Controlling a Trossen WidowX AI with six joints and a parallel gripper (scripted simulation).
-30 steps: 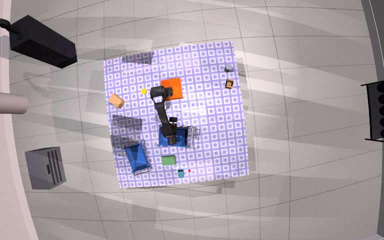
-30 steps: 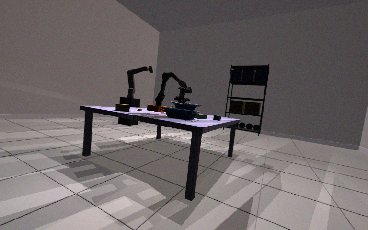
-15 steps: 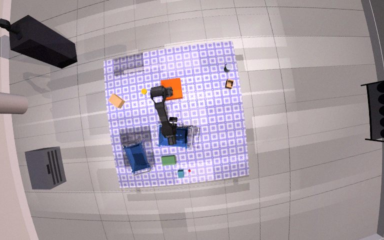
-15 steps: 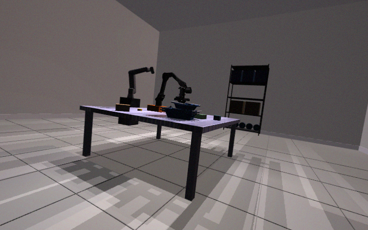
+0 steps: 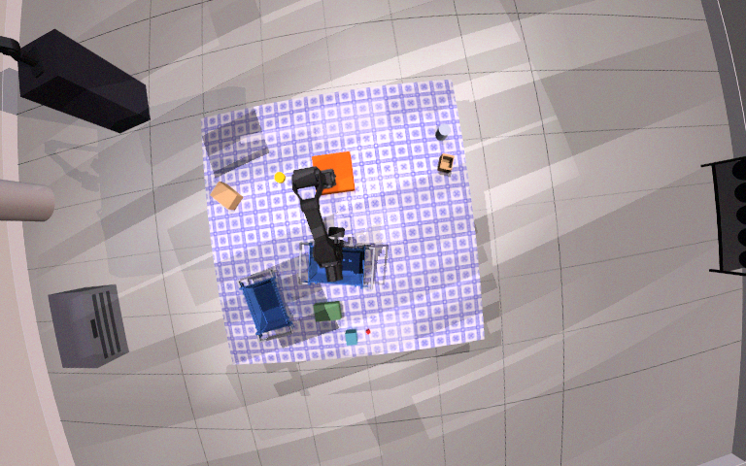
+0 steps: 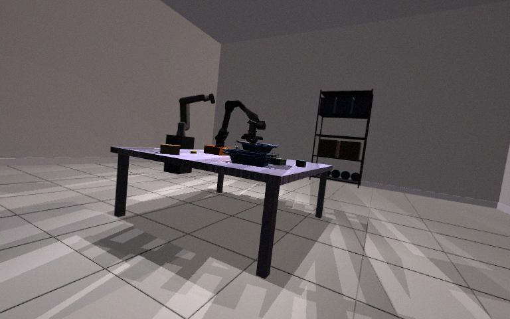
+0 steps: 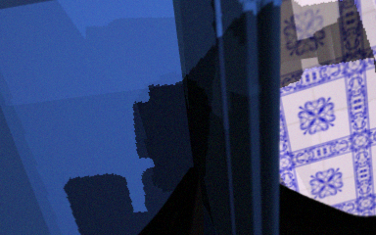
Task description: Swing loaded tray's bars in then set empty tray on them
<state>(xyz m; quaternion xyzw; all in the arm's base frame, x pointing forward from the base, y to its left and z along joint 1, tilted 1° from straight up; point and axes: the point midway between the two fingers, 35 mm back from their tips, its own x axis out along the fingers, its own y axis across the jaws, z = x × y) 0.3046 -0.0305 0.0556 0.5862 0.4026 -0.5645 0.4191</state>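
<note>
Right now my gripper tip is 60 mm short of the blue tray, 20 mm to the left of it and 30 mm below it. The rest, counted from my gripper tip: yellow disc: 400 mm behind, 200 mm to the right, 80 mm below; teal block: 420 mm ahead, 70 mm to the right, 60 mm below; green block: 270 mm ahead, 140 mm to the right, 60 mm below.
</note>
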